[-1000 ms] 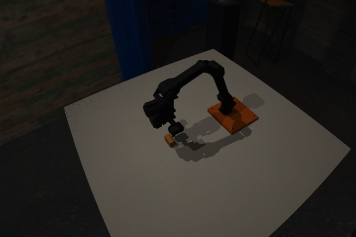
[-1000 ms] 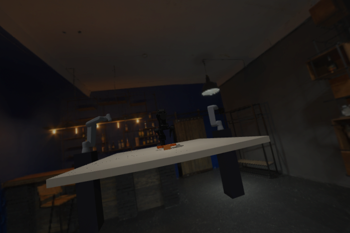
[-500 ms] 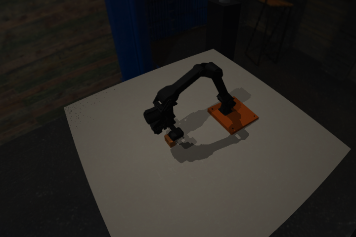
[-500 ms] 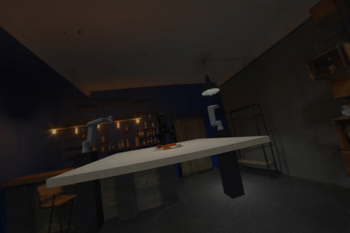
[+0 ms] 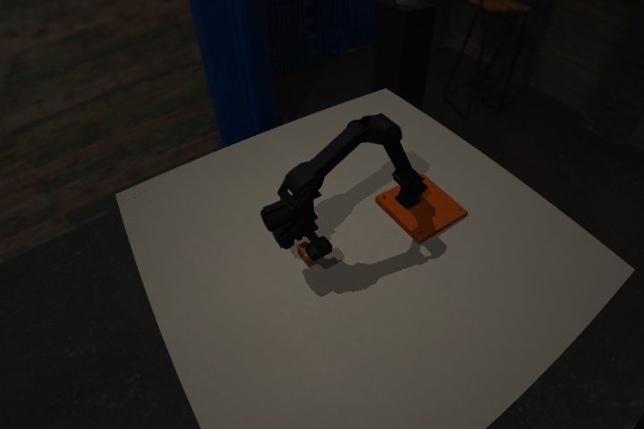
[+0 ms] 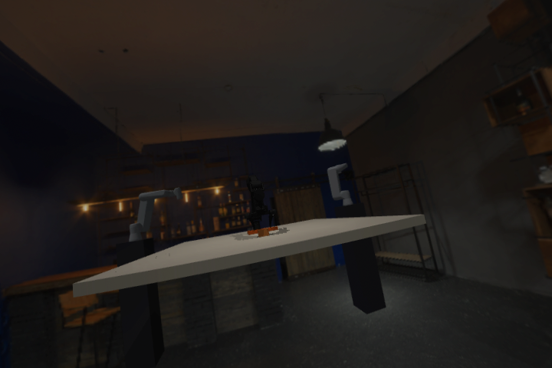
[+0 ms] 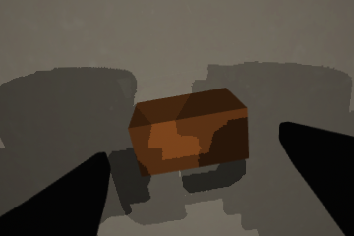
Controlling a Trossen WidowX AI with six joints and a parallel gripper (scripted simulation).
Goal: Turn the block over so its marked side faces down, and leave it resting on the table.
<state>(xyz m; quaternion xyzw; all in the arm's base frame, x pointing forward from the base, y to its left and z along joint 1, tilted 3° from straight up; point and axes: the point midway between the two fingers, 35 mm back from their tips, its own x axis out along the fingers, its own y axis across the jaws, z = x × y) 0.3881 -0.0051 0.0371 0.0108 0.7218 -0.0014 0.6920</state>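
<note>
Now: gripper tip 2 cm above the orange block and 1 cm past it.
</note>
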